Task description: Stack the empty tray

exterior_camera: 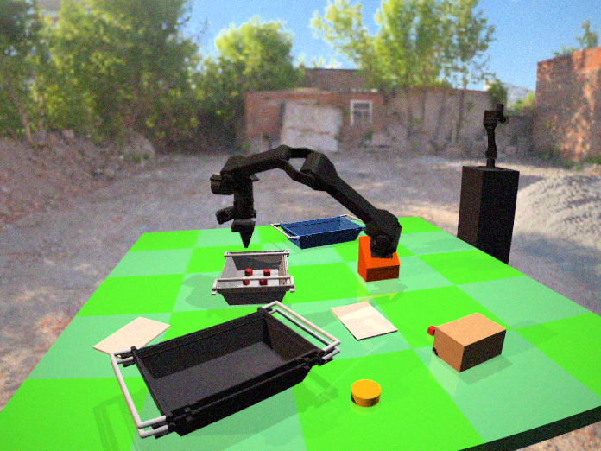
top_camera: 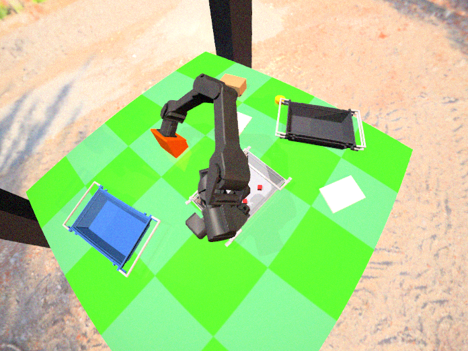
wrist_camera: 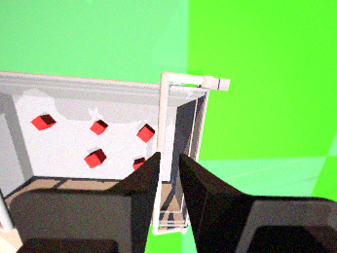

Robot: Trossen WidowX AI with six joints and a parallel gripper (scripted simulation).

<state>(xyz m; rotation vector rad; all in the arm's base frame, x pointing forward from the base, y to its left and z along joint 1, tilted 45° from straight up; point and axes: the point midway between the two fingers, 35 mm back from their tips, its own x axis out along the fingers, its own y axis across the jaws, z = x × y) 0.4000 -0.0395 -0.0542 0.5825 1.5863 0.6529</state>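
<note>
The blue tray lies 31 cm to the right of my gripper tip, 27 cm behind it and 4 cm below it. Round my gripper tip: cardboard box: 50 cm to the left, 47 cm behind, 5 cm below; yellow disc: 59 cm to the left, 23 cm behind, 8 cm below.
</note>
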